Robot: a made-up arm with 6 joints. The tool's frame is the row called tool.
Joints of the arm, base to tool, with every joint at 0 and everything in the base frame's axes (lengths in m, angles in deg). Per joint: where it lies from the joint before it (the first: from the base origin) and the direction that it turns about. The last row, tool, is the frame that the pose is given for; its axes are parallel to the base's.
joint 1: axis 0 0 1 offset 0.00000 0.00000 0.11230
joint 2: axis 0 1 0 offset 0.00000 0.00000 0.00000
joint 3: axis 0 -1 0 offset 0.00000 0.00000 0.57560
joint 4: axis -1 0 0 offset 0.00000 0.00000 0.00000
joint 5: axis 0 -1 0 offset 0.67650 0.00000 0.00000
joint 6: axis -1 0 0 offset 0.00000 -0.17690 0.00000
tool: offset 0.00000 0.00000 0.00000
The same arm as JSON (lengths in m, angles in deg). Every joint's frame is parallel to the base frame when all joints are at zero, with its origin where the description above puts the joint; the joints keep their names.
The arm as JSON. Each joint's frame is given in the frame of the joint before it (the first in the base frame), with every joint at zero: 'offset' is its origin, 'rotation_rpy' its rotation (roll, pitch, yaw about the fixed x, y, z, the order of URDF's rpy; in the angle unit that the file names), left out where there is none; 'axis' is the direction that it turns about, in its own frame. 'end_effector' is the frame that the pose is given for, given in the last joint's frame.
{
  "length_unit": "m",
  "angle_unit": "deg",
  "chain": [
    {
      "id": "joint 1",
      "offset": [
        0.0,
        0.0,
        0.1123
      ],
      "axis": [
        0.0,
        0.0,
        1.0
      ]
    },
    {
      "id": "joint 2",
      "offset": [
        0.0,
        0.0,
        0.0
      ],
      "axis": [
        0.0,
        1.0,
        0.0
      ]
    },
    {
      "id": "joint 3",
      "offset": [
        0.0,
        0.0,
        0.5756
      ],
      "axis": [
        0.0,
        -1.0,
        0.0
      ]
    },
    {
      "id": "joint 4",
      "offset": [
        0.0,
        0.0,
        0.0
      ],
      "axis": [
        -1.0,
        0.0,
        0.0
      ]
    },
    {
      "id": "joint 5",
      "offset": [
        0.6765,
        0.0,
        0.0
      ],
      "axis": [
        0.0,
        -1.0,
        0.0
      ]
    },
    {
      "id": "joint 6",
      "offset": [
        0.0,
        -0.1769,
        0.0
      ],
      "axis": [
        -1.0,
        0.0,
        0.0
      ]
    }
  ],
  "end_effector": {
    "offset": [
      0.0,
      0.0,
      0.0
    ]
  }
}

